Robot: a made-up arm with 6 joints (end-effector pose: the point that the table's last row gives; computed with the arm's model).
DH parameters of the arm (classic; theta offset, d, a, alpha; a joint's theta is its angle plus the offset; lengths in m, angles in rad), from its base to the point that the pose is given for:
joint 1: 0 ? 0 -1.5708
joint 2: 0.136 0 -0.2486 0
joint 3: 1.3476 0 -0.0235 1.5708
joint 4: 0 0.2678 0 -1.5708
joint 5: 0 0 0.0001 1.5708
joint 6: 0 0.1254 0 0
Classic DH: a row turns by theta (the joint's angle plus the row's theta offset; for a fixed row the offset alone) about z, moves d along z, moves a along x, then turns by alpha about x.
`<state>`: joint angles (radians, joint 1 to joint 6).
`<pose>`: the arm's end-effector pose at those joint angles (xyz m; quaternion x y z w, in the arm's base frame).
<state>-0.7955 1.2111 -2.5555 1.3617 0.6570 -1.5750</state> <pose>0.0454 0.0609 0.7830 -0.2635 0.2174 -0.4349 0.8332</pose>
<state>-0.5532 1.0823 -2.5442 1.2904 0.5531 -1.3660</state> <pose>-0.0373 0.0975 0.7839 -0.2346 0.1456 -0.2945 0.9149</pose>
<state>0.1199 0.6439 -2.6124 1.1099 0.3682 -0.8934</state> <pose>-0.3614 -0.0027 0.6897 -0.1666 -0.1491 0.1242 0.9667</pose>
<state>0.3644 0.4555 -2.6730 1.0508 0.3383 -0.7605</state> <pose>-0.4492 -0.1326 0.5995 -0.1261 -0.2804 0.2559 0.9165</pose>
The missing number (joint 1, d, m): 0.1761
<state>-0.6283 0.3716 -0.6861 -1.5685 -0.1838 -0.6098</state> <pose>0.1214 -0.0600 0.4715 -0.4390 0.3389 -0.8105 0.1884</pose>
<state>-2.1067 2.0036 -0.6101 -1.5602 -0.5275 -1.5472</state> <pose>-0.0763 -0.2519 0.0288 -0.4891 0.8229 -0.2886 0.0197</pose>
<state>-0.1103 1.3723 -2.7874 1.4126 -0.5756 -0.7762</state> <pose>-0.0314 -0.0643 0.7987 0.2565 -0.1132 0.2403 0.9293</pose>
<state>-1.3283 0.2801 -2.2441 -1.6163 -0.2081 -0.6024</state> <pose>-0.0777 0.4213 0.6126 -0.0090 0.2528 0.9424 0.2189</pose>
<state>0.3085 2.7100 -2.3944 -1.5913 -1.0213 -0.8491</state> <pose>0.5081 0.2741 0.1938 -0.7355 -0.1636 -0.2830 0.5935</pose>
